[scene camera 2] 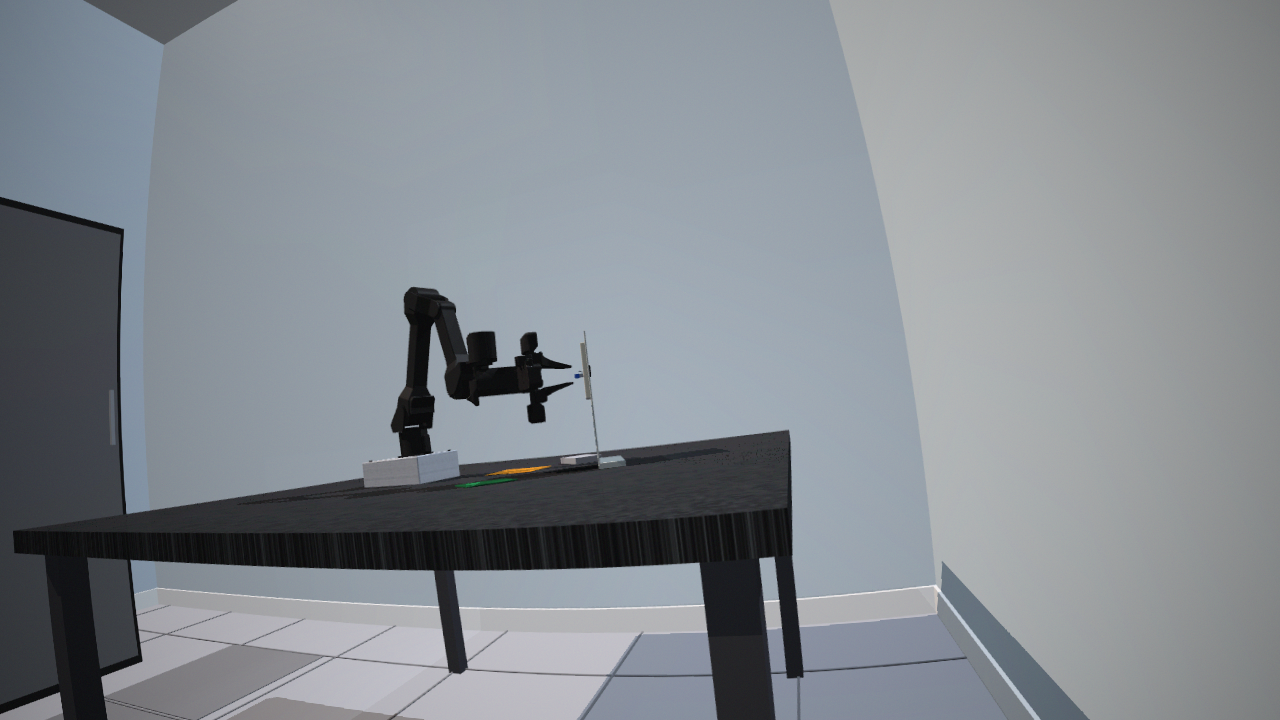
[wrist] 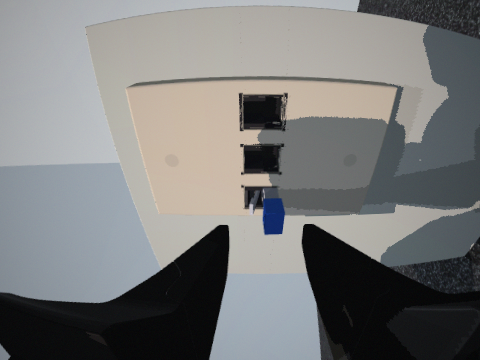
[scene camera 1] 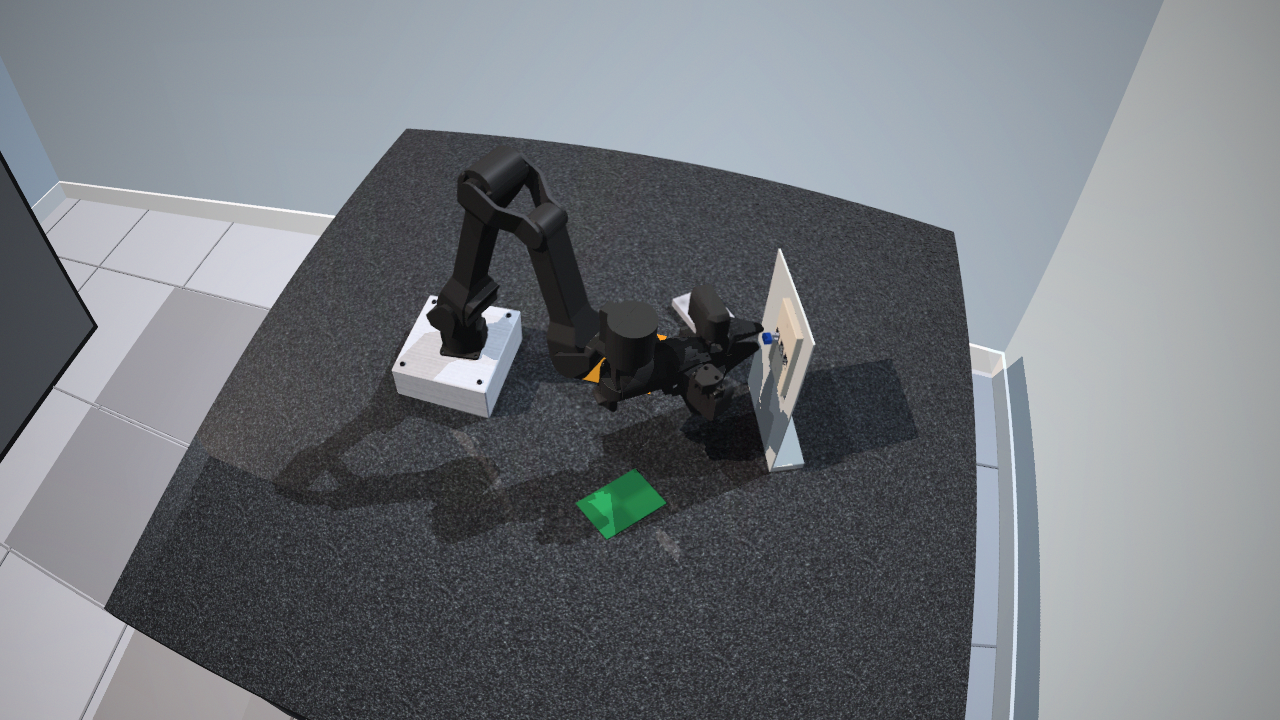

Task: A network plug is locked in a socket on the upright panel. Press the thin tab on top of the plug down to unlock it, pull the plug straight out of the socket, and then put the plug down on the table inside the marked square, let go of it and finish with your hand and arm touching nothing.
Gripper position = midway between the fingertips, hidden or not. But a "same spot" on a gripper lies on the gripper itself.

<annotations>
My gripper shows in scene camera 2 (572,374), in the wrist view and in scene camera 1. One and the same spot on my gripper: (wrist: 179,306) is (scene camera 1: 733,342). The same spot on an upright panel: (wrist: 359,120) is (scene camera 1: 778,380).
</annotations>
